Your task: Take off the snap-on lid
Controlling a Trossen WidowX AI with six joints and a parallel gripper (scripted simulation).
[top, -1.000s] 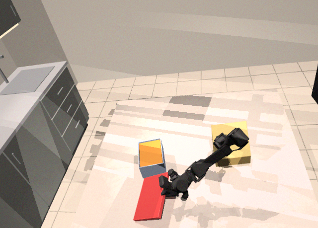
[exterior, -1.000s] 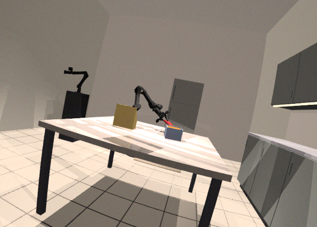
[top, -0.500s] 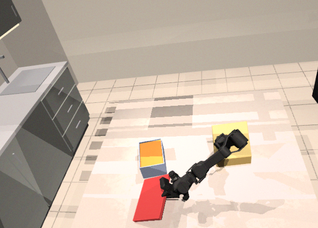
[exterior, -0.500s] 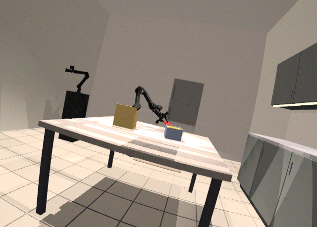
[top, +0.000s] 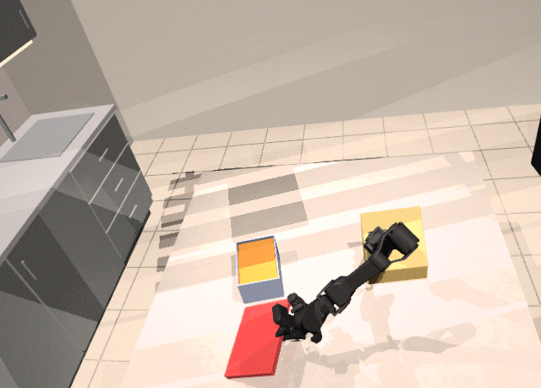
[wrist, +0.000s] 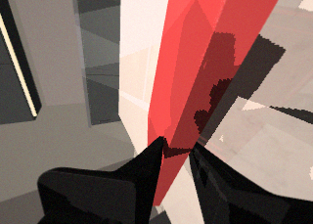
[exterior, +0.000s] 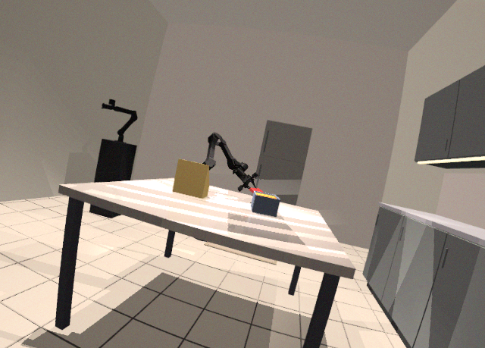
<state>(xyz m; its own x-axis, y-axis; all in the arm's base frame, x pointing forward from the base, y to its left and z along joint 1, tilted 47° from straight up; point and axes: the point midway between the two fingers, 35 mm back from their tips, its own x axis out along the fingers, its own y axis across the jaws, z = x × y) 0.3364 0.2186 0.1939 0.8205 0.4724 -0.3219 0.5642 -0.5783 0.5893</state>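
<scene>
My gripper tip is now 7 cm short of the red lid, 3 cm above it and 2 cm to the left of it. Round my gripper tip: storage box (31 cm to the right, 7 cm ahead, 3 cm below).
</scene>
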